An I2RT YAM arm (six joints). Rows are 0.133 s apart.
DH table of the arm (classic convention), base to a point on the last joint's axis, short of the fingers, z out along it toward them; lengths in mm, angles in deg. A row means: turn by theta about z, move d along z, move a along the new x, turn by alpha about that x. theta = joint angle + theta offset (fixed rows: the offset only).
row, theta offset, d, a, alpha
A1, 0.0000, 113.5, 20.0, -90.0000
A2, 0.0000, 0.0, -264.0, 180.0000
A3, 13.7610, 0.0, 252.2, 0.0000
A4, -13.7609, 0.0, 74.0, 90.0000
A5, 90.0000, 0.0, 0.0, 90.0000
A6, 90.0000, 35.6, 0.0, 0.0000
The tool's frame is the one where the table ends.
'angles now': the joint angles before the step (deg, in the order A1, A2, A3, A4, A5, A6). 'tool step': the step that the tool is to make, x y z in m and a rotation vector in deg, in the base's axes. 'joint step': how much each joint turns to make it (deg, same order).
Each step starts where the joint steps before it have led.
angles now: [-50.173, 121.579, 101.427, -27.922, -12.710, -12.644]
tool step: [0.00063, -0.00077, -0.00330, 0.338, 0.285, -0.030]
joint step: [0.000, 0.460, 0.087, -0.065, 0.022, 0.022]
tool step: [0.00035, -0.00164, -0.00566, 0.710, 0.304, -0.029]
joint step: [-0.108, 0.742, 0.067, -0.045, -0.218, 0.088]
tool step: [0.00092, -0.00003, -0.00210, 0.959, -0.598, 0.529]
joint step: [-0.001, 0.328, 0.087, -0.043, -1.160, 0.304]
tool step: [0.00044, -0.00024, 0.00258, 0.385, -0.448, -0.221]
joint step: [0.000, 0.000, 0.546, -0.416, -0.305, 0.569]
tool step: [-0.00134, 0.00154, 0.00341, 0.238, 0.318, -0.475]
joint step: [0.023, -0.502, 0.087, -0.895, 0.393, 0.329]
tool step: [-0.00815, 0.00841, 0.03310, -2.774, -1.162, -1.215]
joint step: [0.000, -4.394, 0.001, -1.443, 1.465, 0.328]
